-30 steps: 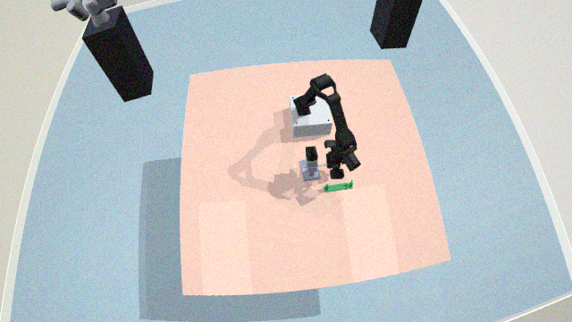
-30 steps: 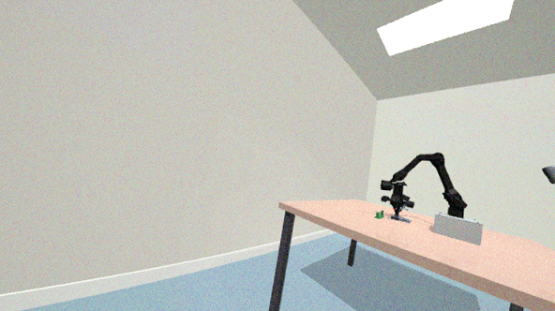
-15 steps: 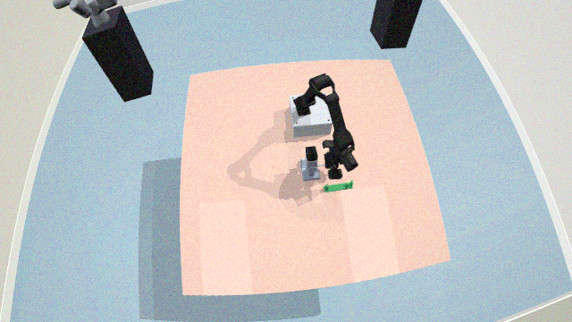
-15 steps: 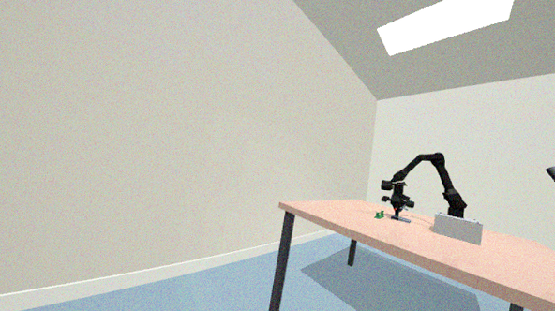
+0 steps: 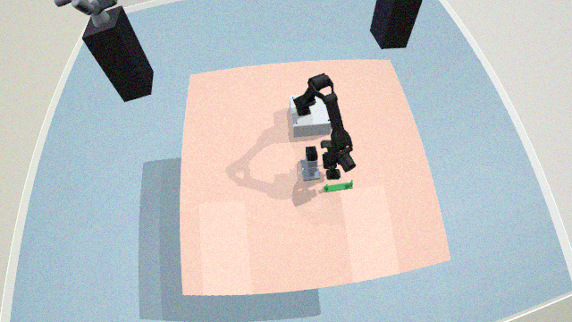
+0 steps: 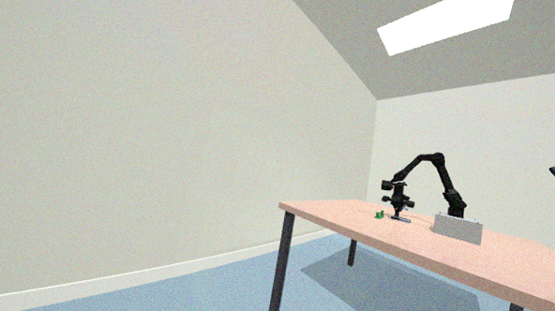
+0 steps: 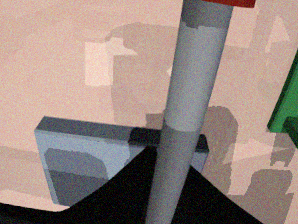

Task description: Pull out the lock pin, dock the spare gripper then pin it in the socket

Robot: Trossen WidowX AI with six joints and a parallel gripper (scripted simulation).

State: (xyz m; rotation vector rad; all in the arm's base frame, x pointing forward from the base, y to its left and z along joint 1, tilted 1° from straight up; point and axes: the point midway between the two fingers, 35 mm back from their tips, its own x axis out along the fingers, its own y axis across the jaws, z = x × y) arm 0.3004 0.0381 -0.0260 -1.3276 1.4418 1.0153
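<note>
Now: gripper tip 60 mm to the left of the mount socket and 20 mm past it. From my gripper tip the other things lie so: spare gripper 80 mm above, 60 mm to the right, 20 mm behind; green cradle 90 mm ahead, 50 mm to the left, 20 mm below.
</note>
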